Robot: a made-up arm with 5 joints.
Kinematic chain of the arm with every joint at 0, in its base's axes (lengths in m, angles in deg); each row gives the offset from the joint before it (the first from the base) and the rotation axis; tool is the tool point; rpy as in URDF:
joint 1: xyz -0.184 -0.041 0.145 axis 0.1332 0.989 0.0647
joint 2: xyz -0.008 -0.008 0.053 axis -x
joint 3: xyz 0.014 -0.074 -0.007 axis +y
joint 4: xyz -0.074 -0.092 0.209 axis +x
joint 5: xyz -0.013 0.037 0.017 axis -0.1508 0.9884 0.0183
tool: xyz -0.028 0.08 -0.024 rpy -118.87 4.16 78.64
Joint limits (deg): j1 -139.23..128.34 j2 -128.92..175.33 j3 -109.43..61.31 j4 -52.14..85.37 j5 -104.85..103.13
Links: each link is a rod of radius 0.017 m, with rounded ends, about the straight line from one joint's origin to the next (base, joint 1, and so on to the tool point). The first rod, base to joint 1, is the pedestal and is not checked.
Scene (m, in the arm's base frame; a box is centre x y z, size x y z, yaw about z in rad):
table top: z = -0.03
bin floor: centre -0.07 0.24 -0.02 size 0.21 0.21 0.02 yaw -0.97
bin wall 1: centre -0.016 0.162 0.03 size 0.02 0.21 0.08 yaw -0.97
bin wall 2: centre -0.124 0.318 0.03 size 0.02 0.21 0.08 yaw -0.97
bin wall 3: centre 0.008 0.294 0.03 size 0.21 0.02 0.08 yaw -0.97
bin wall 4: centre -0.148 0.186 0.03 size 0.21 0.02 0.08 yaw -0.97
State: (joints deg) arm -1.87 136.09 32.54 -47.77 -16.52
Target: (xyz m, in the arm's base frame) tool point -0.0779 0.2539 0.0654
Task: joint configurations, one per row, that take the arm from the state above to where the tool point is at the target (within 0.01 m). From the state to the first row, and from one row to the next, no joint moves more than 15 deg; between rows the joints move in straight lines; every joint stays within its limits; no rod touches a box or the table.
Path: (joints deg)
1: -2.99 125.33 41.21 -33.98 -14.44
2: -4.10 114.57 49.87 -20.20 -12.35
3: -0.91 117.17 48.67 -6.49 -9.24
4: 2.28 119.77 47.47 7.22 -6.13
5: 5.47 122.37 46.26 20.93 -3.02
6: 8.66 124.98 45.06 34.64 0.09
7: 11.84 127.58 43.86 48.35 3.20
8: 15.03 130.18 42.65 62.06 6.31

